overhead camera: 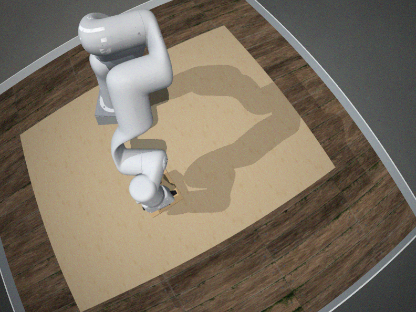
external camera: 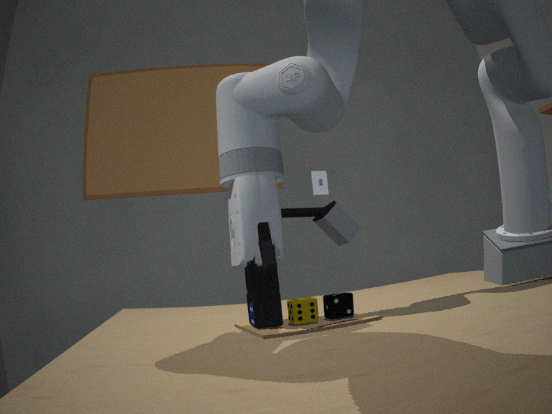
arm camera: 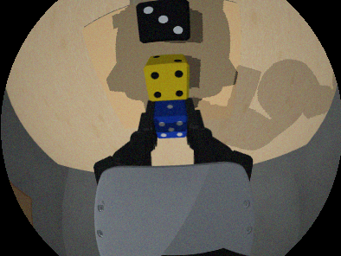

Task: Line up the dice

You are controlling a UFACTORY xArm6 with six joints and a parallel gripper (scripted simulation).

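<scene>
Right now my hand is 1 cm above the blue die. The rest, counted from my hand: thin tan mat: 5 cm behind, 2 cm below, 1 cm to the right; yellow die: 5 cm behind, 1 cm to the right, 1 cm below; black die: 9 cm behind, 2 cm to the right, 1 cm below.
</scene>
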